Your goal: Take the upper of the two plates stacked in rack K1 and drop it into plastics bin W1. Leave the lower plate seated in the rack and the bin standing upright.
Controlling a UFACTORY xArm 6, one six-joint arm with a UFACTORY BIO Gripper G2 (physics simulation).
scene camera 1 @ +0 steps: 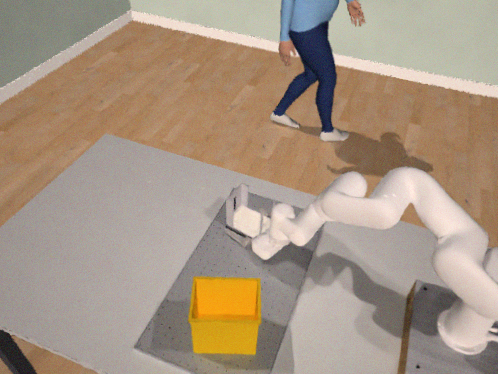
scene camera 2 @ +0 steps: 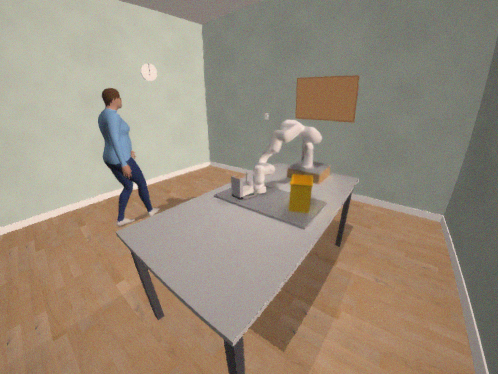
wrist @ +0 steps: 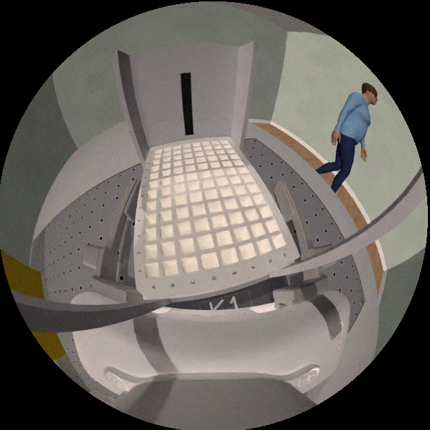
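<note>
The upper plate, pale with a grid of square wells, lies in rack K1, in front of its tall slotted back wall. The K1 label shows below the plate's near edge in the wrist view. The lower plate cannot be told apart from the upper one. My gripper is open, with one finger on each side of the plate and a gap at both sides. In the scene views its fingers are too small to make out. Plastics bin W1 is yellow and stands upright.
The rack and bin stand on a grey perforated board on the table. The rack's curved front posts rise near the gripper. A person is on the floor beyond the table.
</note>
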